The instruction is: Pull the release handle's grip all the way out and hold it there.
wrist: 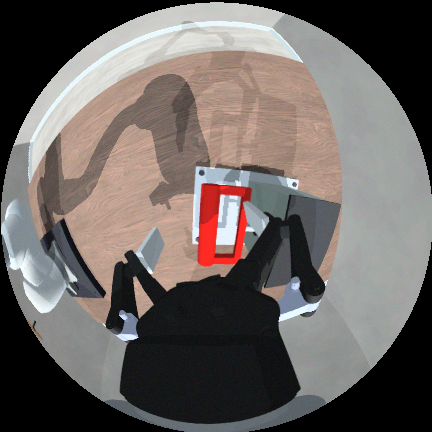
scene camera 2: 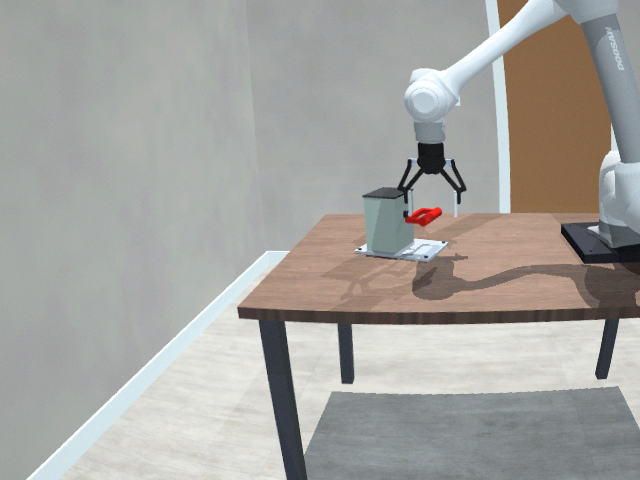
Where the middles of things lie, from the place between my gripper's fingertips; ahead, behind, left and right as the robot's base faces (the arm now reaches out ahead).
Now: hand 9 cm short of the base plate [scene camera 2: 420, 250], 6 cm to the left of it and 11 cm above it.
